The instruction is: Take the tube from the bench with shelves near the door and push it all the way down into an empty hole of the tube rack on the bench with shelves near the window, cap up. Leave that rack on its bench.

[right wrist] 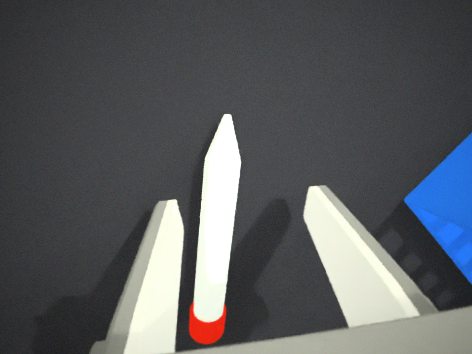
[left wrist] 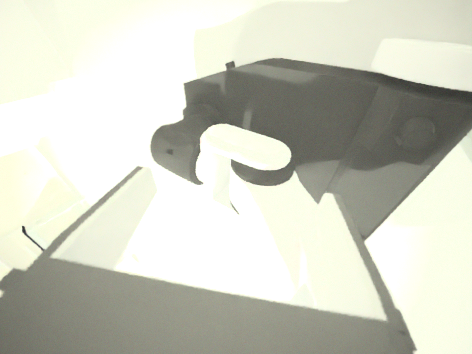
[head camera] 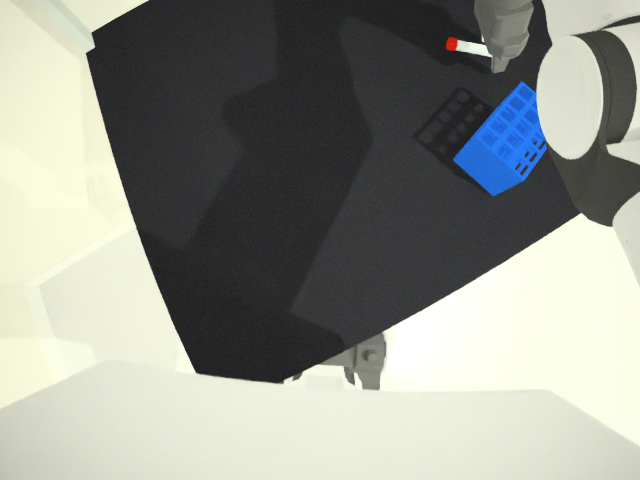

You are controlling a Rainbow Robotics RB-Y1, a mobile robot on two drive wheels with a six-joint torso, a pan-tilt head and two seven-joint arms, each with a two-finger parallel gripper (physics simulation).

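Places are measured from the robot's base along level axes (x left, y ahead, z down), in millimetres.
Pixels of known places: left gripper, fingertip midpoint: (left wrist: pixel 233 191); right gripper, fingertip midpoint: (right wrist: pixel 244 207) (head camera: pixel 492 54).
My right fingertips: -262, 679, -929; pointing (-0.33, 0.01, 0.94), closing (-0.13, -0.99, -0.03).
Behind a point stands the place of what it marks, as x, y, z.
A white tube with a red cap (head camera: pixel 467 47) {-217, 687, -929} (right wrist: pixel 216 225) {-254, 692, -932} lies on its side on a dark bench top (head camera: pixel 403 232) {-102, 361, -914}. My right gripper (head camera: pixel 498 67) {-262, 679, -929} (right wrist: pixel 244 207) {-262, 679, -929} is open above the tube. In the right wrist view the tube lies between the two fingers, nearer the left-hand one and apart from both, its pointed end reaching past the fingertips. A blue tube rack (head camera: pixel 485 167) {-210, 453, -957} (right wrist: pixel 445 185) {-275, 567, -927} stands upright close by; no tube shows in its visible holes, and my right arm hides its right edge in the head view. My left gripper (left wrist: pixel 233 191) {222, -154, -537} is open and empty.
My right arm (head camera: pixel 571 98) {-141, 403, -1186} reaches in at the right of the head view, beside the rack. A pale edge piece (head camera: pixel 56 23) {510, 700, -991} stands at the bench's upper left corner. The left wrist view shows dark and white parts of the robot's body (left wrist: pixel 300 110) {149, -198, -169} beyond the fingers.
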